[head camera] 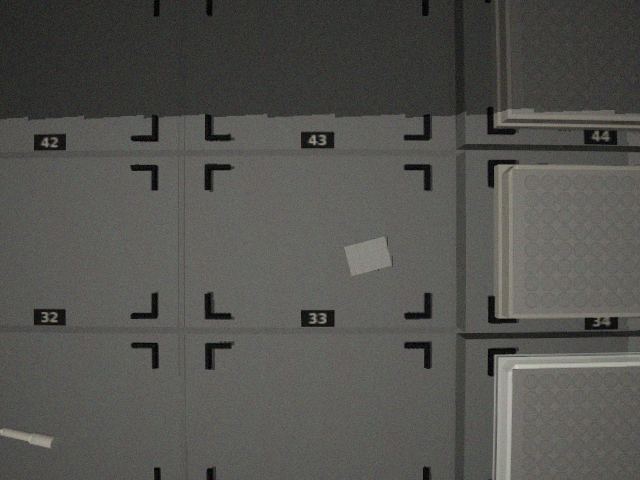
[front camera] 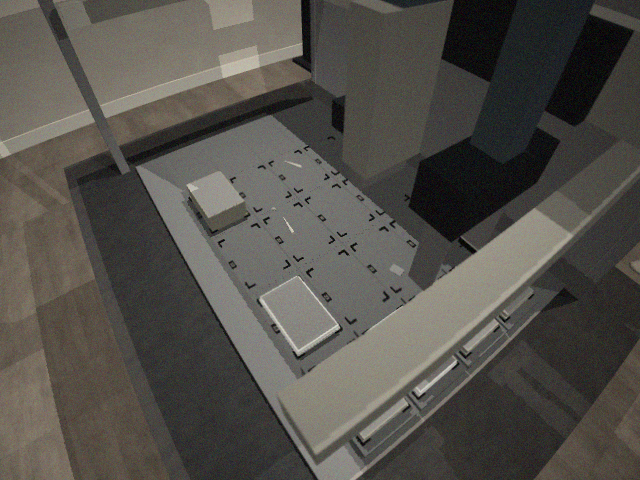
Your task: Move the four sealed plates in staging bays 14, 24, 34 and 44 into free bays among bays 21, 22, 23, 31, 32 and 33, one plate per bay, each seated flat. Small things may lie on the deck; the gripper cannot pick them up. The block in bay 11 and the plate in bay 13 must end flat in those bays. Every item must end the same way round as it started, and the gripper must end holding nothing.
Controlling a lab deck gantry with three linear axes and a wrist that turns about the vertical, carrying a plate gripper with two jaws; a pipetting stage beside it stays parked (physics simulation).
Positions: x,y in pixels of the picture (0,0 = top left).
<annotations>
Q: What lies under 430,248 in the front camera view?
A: The gripper.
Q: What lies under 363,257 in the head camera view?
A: A small flat chip.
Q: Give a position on a block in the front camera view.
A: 218,202
</annotations>
